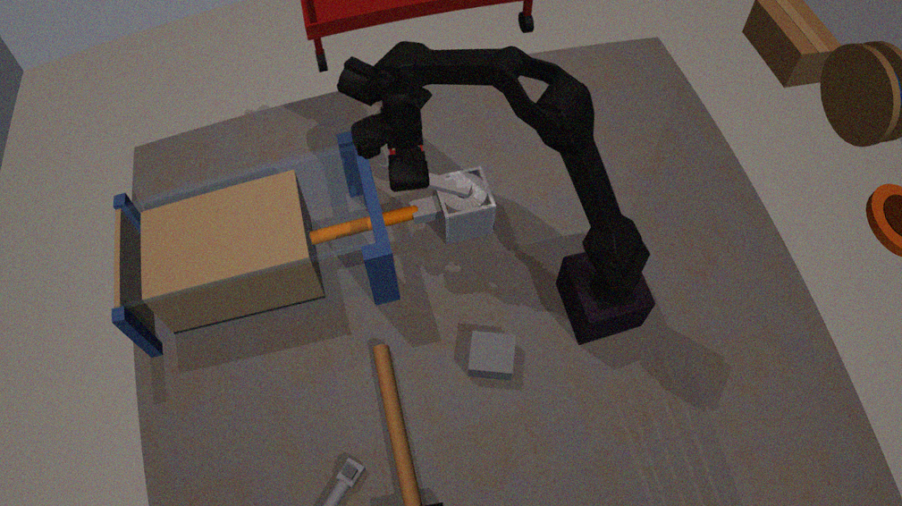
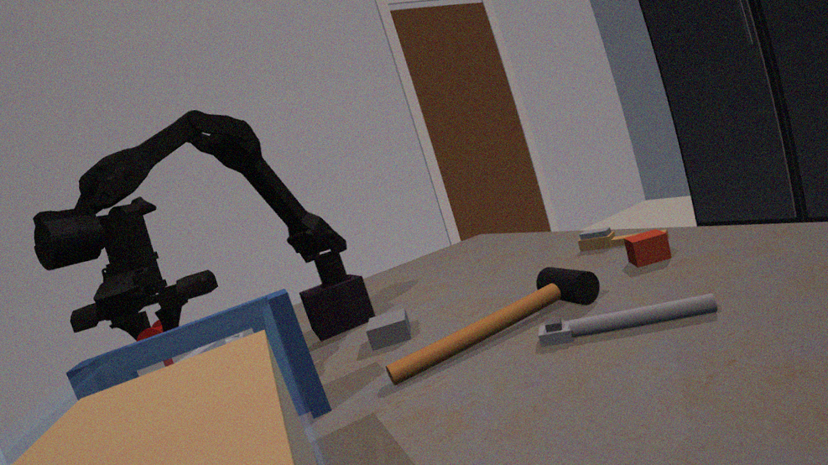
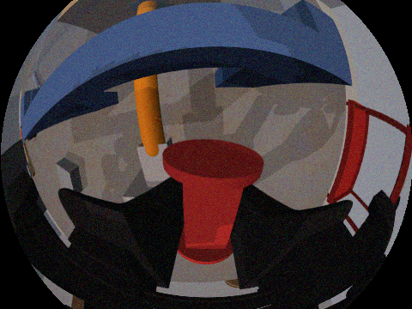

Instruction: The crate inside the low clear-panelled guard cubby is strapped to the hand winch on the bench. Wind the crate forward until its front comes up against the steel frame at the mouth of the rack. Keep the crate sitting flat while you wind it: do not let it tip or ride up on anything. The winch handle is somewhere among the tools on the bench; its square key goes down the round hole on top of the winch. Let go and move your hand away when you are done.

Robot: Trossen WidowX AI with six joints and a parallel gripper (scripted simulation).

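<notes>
Now: gripper tip 3 cm past the winch handle, 2 cm to the right of it and 1 cm above it. Round my gripper tip: grey winch: 10 cm behind, 4 cm to the left, 9 cm below; then red knob: 2 cm above; then blue steel frame: 7 cm ahead, 6 cm to the left, 1 cm below.
</notes>
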